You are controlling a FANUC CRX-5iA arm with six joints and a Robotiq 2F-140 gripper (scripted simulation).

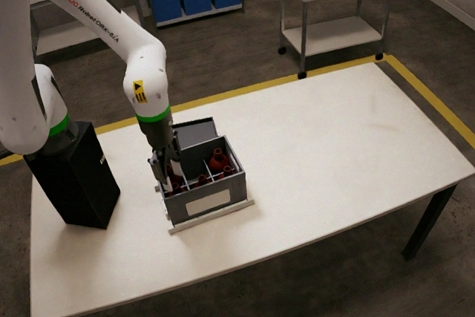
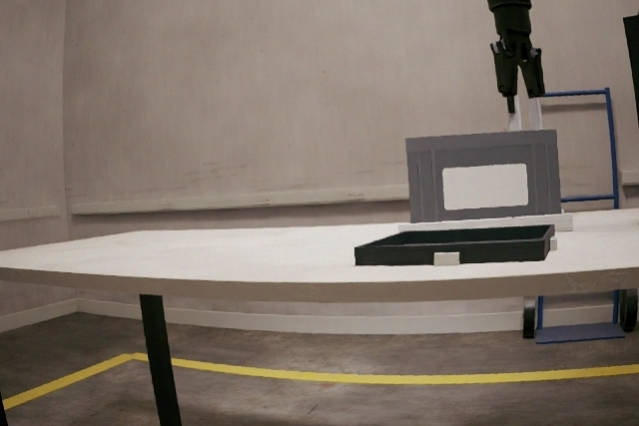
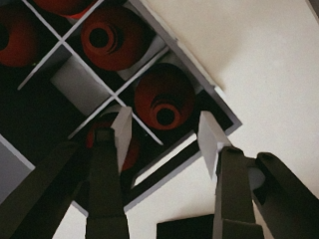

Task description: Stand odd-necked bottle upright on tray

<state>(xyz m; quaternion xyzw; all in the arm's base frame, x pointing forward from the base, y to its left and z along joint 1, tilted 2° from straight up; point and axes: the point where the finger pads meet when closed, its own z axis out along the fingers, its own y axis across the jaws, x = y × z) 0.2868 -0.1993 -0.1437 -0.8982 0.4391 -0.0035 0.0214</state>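
Now: the bottle 130 mm below my hand, 90 mm to the left of it and 10 mm ahead of it. From my hand the other things lie so: crate (130 mm below, 90 mm ahead, 30 mm to the left); dark tray (310 mm to the left, 200 mm below, 160 mm ahead).
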